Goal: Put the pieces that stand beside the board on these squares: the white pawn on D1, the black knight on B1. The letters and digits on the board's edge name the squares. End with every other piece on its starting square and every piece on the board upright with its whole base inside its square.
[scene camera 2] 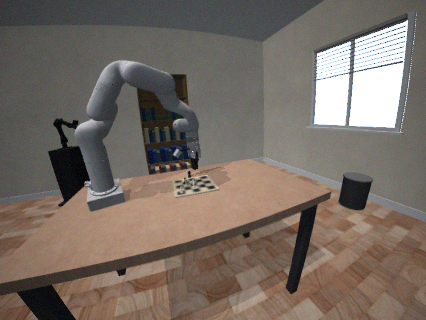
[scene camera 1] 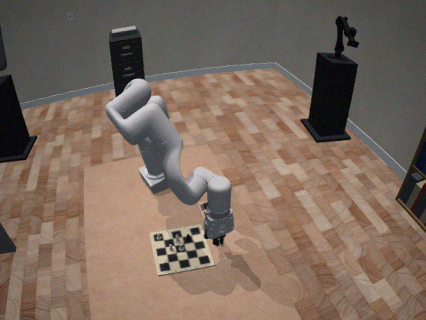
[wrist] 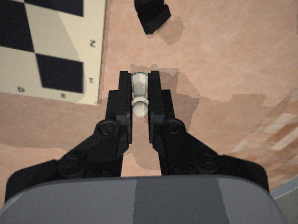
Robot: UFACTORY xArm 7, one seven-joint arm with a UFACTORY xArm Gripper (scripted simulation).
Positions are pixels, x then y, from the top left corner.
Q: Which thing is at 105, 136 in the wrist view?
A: My gripper.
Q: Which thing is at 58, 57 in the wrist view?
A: A chessboard.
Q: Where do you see a chessboard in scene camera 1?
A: At 196, 255
